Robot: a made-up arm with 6 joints. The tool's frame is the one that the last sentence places. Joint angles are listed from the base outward.
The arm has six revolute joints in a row. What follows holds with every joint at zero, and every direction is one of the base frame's. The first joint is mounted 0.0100 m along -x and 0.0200 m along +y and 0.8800 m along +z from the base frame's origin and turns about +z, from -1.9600 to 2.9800 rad. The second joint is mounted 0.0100 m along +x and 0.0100 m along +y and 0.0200 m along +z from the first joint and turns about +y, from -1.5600 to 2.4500 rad. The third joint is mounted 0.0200 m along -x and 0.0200 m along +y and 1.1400 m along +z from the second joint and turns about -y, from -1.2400 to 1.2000 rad. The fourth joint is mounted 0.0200 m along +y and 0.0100 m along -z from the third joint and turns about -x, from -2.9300 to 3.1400 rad. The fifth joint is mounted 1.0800 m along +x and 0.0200 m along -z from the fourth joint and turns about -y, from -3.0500 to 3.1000 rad. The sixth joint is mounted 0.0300 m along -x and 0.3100 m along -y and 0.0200 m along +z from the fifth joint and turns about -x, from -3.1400 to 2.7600 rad. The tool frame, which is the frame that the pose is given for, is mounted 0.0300 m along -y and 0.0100 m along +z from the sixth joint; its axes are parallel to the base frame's.
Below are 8 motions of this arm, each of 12 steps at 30 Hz.
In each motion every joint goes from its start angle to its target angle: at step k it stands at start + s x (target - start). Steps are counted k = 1, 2, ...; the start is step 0. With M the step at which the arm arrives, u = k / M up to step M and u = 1 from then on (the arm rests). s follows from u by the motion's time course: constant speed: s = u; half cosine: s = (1 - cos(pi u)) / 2; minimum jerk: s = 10 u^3 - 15 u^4 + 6 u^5.
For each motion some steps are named. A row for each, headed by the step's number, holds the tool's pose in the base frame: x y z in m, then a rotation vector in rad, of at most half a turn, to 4 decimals.
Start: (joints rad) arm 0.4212 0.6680 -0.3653 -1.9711 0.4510 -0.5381
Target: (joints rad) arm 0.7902 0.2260 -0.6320 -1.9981 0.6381 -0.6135
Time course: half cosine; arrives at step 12
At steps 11, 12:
11: 0.3357 0.6715 1.0172 1.7677 0.4343 -0.9504
12: 0.3277 0.6701 1.0204 1.7683 0.4355 -0.9457

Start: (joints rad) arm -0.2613 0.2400 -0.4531 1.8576 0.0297 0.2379
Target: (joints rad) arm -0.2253 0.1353 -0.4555 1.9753 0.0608 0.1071
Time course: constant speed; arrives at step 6
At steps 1, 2, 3, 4, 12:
1: 1.2436 -0.1355 1.5995 -1.8926 0.6188 0.5687
2: 1.2325 -0.1192 1.6193 -1.8979 0.6009 0.5592
3: 1.2210 -0.1029 1.6388 -1.9030 0.5831 0.5499
4: 1.2089 -0.0867 1.6580 -1.9080 0.5654 0.5408
12: 1.1832 -0.0548 1.6951 -1.9173 0.5304 0.5232

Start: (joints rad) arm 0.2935 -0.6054 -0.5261 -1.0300 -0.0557 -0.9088
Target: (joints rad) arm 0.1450 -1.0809 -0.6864 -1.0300 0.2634 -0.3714
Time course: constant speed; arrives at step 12
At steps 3, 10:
3: 0.3326 -0.0057 1.6021 1.8137 0.0918 0.3212
10: 0.1369 -0.0728 1.5583 1.5329 -0.3707 0.3240

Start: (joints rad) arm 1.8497 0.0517 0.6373 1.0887 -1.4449 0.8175
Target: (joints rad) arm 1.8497 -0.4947 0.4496 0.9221 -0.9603 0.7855
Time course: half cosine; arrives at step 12
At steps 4, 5, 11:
4: -0.0830 0.6149 2.9532 -1.5662 -0.4711 0.8080
5: -0.0474 0.5049 2.9695 -1.4848 -0.5330 0.8241
11: 0.1334 -0.0469 2.9469 -1.0487 -0.8297 0.8501

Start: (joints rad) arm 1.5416 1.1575 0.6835 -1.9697 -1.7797 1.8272
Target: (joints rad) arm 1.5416 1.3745 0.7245 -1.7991 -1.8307 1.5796
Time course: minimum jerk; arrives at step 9
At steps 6, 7, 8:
6: -0.0862 1.8926 0.2963 -0.5079 -0.7572 -2.8824
7: -0.0808 1.8780 0.2444 -0.4770 -0.8385 -2.8484
8: -0.0781 1.8704 0.2193 -0.4621 -0.8776 -2.8310

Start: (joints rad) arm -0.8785 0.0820 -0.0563 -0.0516 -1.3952 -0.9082
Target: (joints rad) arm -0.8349 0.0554 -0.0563 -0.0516 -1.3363 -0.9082
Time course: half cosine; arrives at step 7
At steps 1, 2, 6, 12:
1: 0.5037 -1.0443 1.8736 1.4063 1.0529 -1.3163
2: 0.5077 -1.0383 1.8778 1.3996 1.0440 -1.3092
6: 0.5282 -1.0046 1.9005 1.3636 0.9948 -1.2692
12: 0.5295 -1.0024 1.9020 1.3613 0.9916 -1.2666

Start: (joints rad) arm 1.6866 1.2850 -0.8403 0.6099 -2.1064 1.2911
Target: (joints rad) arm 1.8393 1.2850 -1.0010 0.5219 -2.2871 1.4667
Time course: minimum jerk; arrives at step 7
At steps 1, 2, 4, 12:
1: 0.1297 0.6621 0.1949 0.9681 -1.0391 0.2287
2: 0.1229 0.6412 0.2068 0.9251 -1.0444 0.2586
4: 0.1024 0.5602 0.2603 0.7541 -1.0758 0.3783
12: 0.0937 0.5030 0.3063 0.6268 -1.1102 0.4677

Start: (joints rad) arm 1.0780 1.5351 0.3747 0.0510 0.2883 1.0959
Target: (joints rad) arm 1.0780 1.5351 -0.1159 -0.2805 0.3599 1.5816
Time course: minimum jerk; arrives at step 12
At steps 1, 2, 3, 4, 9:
1: 0.9713 1.2907 0.0194 -1.4301 0.1233 1.4135
2: 0.9631 1.2757 0.0119 -1.4410 0.1324 1.4177
3: 0.9444 1.2418 -0.0038 -1.4653 0.1529 1.4272
4: 0.9145 1.1879 -0.0254 -1.5039 0.1853 1.4424
9: 0.7042 0.8296 -0.0714 -1.7626 0.4056 1.5502

